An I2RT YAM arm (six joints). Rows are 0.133 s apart.
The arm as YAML. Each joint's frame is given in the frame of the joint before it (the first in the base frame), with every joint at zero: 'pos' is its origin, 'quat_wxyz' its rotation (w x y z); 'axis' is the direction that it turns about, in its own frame. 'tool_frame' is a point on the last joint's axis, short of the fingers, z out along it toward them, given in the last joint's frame.
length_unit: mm
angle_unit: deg
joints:
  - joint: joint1
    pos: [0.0, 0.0, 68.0]
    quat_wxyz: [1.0, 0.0, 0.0, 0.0]
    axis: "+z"
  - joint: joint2
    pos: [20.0, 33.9, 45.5]
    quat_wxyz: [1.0, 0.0, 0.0, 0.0]
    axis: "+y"
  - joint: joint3
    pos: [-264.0, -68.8, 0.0]
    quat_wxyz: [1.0, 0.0, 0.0, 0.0]
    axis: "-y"
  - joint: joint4
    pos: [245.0, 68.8, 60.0]
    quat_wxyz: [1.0, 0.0, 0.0, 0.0]
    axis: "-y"
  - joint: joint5
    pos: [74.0, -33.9, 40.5]
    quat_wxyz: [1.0, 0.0, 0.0, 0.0]
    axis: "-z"
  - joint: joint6
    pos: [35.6, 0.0, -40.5]
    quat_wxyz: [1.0, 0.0, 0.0, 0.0]
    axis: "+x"
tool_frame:
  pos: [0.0, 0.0, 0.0]
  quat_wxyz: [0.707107, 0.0, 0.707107, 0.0]
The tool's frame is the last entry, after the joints.
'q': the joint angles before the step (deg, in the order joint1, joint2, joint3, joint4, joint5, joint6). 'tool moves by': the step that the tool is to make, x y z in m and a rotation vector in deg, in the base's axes. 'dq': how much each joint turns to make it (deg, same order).
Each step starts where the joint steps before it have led.
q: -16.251 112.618 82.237 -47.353 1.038 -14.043
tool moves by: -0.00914 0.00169 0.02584 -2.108 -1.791 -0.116
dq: 0.000 -4.219 -0.001 -1.901 1.508 -0.241
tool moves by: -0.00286 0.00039 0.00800 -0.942 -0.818 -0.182
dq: 0.001 -1.354 -0.064 -0.240 0.700 0.001
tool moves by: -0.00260 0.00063 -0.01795 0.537 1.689 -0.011
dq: -0.023 0.962 -2.710 1.900 -0.044 -0.001
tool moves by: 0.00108 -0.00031 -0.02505 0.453 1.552 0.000
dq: 0.001 2.425 -2.493 3.302 0.000 0.001
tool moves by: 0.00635 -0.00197 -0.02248 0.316 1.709 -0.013
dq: -0.001 3.739 0.001 2.010 0.175 -0.022
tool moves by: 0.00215 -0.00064 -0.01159 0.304 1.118 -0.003
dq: 0.000 1.879 0.000 0.721 0.022 -0.001
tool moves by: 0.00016 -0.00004 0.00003 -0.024 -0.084 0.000
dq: 0.001 0.000 0.000 0.087 0.000 0.001
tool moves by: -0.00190 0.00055 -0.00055 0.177 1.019 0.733
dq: -0.001 0.000 -0.064 -0.919 0.000 -0.744
